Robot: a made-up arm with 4 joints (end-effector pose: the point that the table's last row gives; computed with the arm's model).
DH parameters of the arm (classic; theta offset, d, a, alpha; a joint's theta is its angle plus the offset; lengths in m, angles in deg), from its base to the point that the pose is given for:
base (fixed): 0 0.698 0.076 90
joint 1: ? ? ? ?
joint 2: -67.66 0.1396 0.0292 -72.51
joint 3: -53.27 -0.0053 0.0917 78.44
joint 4: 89.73 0.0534 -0.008 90
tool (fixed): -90 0.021 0 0
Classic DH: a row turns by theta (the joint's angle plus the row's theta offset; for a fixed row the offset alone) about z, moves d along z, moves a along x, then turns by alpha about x.
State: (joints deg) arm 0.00 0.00 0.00 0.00
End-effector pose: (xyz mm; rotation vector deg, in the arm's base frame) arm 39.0 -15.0 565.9 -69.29 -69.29 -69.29
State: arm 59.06 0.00 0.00 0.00
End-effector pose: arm 170.3 -15.0 598.3 -30.40 -109.83 -109.83
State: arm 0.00 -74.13 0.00 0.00
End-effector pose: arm 4.4 -55.1 506.2 -5.73 -132.48 -58.87
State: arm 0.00 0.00 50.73 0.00
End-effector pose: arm 60.4 -14.6 670.7 -37.44 -26.39 -93.04
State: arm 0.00 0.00 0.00 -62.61
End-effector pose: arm 24.6 -33.4 565.9 -21.48 -88.14 -21.47
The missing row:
joint 1: 16.54 0.2517 -0.0571 139.77
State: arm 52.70 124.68 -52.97 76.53
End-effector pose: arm 157.0 -50.0 582.3 -165.22 20.31 -44.19
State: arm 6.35 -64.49 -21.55 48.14
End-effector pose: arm 69.8 -58.1 507.4 -32.14 -118.71 -122.03
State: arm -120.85 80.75 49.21 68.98
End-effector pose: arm -91.5 -120.8 667.6 83.83 -36.35 -53.52
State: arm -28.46 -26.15 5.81 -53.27
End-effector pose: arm -54.5 -36.0 606.3 -15.05 -78.71 -17.76
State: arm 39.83 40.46 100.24 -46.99
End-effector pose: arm 124.1 -130.5 743.5 46.65 -24.17 -125.04
